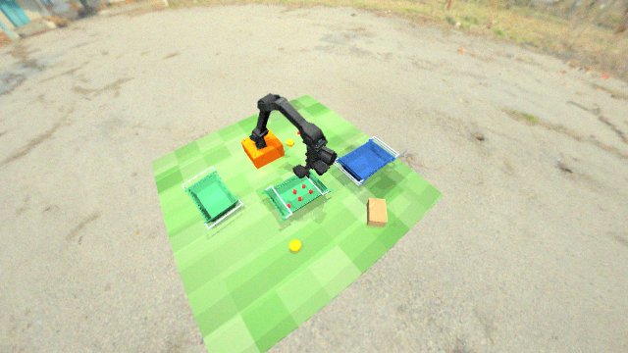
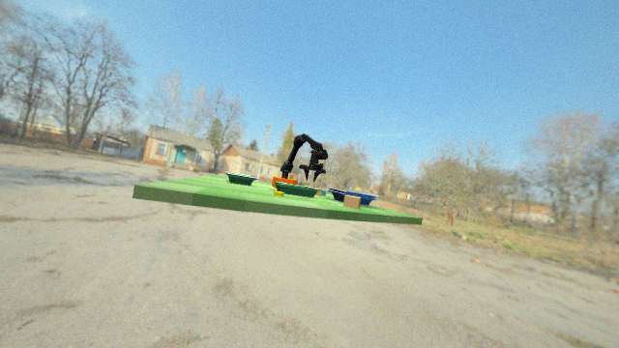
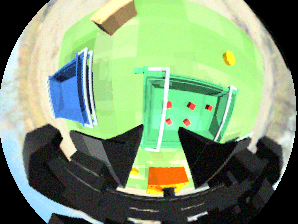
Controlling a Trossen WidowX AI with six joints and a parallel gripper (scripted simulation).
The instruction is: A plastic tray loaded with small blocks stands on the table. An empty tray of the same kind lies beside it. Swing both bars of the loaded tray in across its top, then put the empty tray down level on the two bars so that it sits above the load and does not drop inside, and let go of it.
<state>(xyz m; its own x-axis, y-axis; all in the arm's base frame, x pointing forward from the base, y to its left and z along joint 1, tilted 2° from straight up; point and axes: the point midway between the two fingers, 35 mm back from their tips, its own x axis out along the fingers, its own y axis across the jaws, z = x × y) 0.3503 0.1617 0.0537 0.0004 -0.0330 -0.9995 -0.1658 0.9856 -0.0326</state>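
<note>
My gripper tip is now 160 mm past the green tray, 500 mm to the left of it and 60 mm above it. Round my gripper tip: small box (220 mm behind, 130 mm to the left, 90 mm below); then cyan cube (310 mm behind, 190 mm to the left, 80 mm below).
</note>
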